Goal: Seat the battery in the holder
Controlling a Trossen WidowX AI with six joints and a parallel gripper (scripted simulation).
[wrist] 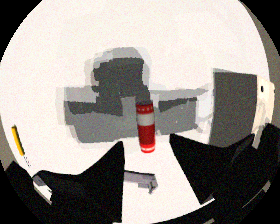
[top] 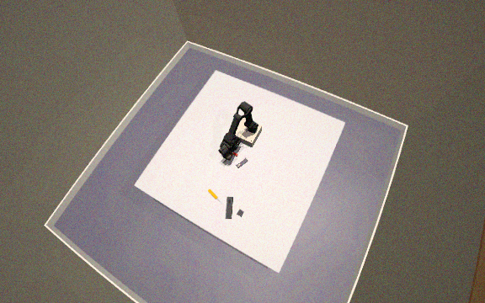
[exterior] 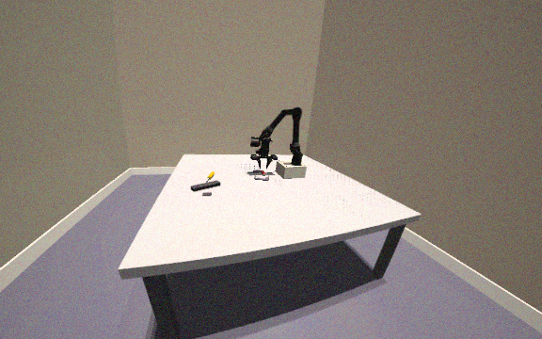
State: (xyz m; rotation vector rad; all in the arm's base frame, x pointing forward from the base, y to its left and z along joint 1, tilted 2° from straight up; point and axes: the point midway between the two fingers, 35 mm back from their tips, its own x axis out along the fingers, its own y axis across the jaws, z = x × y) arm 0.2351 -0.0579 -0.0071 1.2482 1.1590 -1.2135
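Right now the battery is 30 mm below my gripper tip. From my gripper tip the other things lie so: yellow-handled screwdriver (370 mm ahead, 50 mm to the left, 30 mm below); dark bar (390 mm ahead, 170 mm to the left, 30 mm below).
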